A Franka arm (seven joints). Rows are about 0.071 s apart.
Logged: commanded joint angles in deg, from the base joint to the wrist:
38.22, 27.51, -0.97, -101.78, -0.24, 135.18, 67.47
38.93, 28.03, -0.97, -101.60, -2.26, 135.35, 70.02
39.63, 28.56, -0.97, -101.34, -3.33, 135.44, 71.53
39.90, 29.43, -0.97, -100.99, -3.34, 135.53, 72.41
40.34, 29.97, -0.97, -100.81, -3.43, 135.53, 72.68
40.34, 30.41, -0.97, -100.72, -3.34, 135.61, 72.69
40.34, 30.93, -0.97, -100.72, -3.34, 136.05, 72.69
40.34, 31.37, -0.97, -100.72, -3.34, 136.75, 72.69
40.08, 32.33, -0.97, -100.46, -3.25, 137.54, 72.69
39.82, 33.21, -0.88, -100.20, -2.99, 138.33, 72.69
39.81, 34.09, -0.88, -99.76, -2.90, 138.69, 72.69
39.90, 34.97, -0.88, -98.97, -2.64, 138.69, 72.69
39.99, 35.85, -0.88, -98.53, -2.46, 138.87, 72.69
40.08, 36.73, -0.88, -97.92, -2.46, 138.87, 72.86
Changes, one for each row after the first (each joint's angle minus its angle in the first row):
0.71, 0.52, 0.00, 0.18, -2.02, 0.17, 2.55
1.41, 1.05, 0.00, 0.44, -3.09, 0.26, 4.06
1.68, 1.92, 0.00, 0.79, -3.10, 0.35, 4.94
2.12, 2.46, 0.00, 0.97, -3.19, 0.35, 5.21
2.12, 2.90, 0.00, 1.06, -3.10, 0.43, 5.22
2.12, 3.42, 0.00, 1.06, -3.10, 0.87, 5.22
2.12, 3.86, 0.00, 1.06, -3.10, 1.57, 5.22
1.86, 4.82, 0.00, 1.32, -3.01, 2.36, 5.22
1.60, 5.70, 0.09, 1.58, -2.75, 3.15, 5.22
1.59, 6.58, 0.09, 2.02, -2.66, 3.51, 5.22
1.68, 7.46, 0.09, 2.81, -2.40, 3.51, 5.22
1.77, 8.34, 0.09, 3.25, -2.22, 3.69, 5.22
1.86, 9.22, 0.09, 3.86, -2.22, 3.69, 5.39

